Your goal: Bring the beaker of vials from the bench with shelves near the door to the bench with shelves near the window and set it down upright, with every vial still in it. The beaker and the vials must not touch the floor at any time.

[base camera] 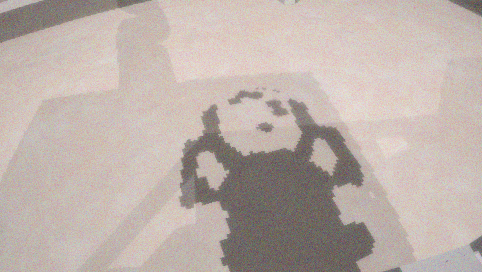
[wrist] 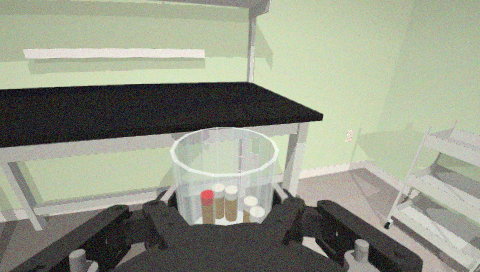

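Observation:
My gripper [wrist: 225,195] is shut on the clear beaker [wrist: 190,192], which stands upright between the fingers in the wrist view. Inside it, near the bottom, are a red-capped vial [wrist: 207,209] and several white-capped vials [wrist: 231,206] with brown contents, partly hidden by the gripper body. A bench with shelves [wrist: 150,110], with a black top and pale frame, stands ahead; its near edge passes behind the beaker's rim. The beaker is in front of that edge, apart from the top. Neither window nor door shows.
The bench's upright post [wrist: 252,50] carries a shelf at the top of the wrist view. A white three-tier cart [wrist: 452,142] stands at the right. A white strip [wrist: 115,53] runs along the green wall. Shadows lie on the pale floor [base camera: 375,90] in the base view.

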